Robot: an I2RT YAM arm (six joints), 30 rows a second.
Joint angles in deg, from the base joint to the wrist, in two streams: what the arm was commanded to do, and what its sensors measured. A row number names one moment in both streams.
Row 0, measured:
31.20, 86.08, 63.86, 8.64, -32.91, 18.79
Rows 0 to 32, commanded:
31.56, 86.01, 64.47, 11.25, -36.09, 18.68
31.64, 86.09, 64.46, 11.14, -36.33, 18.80
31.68, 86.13, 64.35, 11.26, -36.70, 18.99
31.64, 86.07, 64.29, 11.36, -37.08, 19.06
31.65, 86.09, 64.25, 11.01, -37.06, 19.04
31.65, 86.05, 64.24, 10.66, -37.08, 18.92
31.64, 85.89, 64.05, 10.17, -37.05, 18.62
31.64, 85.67, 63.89, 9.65, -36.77, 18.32
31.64, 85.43, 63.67, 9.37, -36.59, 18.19
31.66, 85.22, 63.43, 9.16, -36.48, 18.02
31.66, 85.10, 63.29, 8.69, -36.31, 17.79
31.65, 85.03, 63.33, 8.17, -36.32, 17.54
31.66, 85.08, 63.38, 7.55, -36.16, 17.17
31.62, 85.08, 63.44, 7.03, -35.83, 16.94
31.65, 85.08, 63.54, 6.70, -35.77, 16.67
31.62, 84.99, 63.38, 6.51, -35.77, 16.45
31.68, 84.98, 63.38, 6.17, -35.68, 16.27
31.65, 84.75, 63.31, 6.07, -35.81, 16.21
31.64, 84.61, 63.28, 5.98, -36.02, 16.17
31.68, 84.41, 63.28, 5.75, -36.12, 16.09
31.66, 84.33, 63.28, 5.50, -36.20, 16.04
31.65, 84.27, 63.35, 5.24, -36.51, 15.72
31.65, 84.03, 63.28, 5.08, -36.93, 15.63
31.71, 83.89, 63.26, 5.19, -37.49, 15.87
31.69, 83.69, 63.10, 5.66, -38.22, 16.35
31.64, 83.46, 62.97, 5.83, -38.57, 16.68
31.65, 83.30, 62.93, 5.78, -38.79, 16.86
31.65, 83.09, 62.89, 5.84, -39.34, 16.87
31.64, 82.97, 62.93, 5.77, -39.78, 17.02
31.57, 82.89, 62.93, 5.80, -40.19, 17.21
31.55, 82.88, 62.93, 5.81, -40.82, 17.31
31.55, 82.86, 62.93, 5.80, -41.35, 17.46
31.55, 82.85, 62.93, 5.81, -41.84, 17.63
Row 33, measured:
31.44, 84.27, 63.83, 7.11, -37.54, 17.30
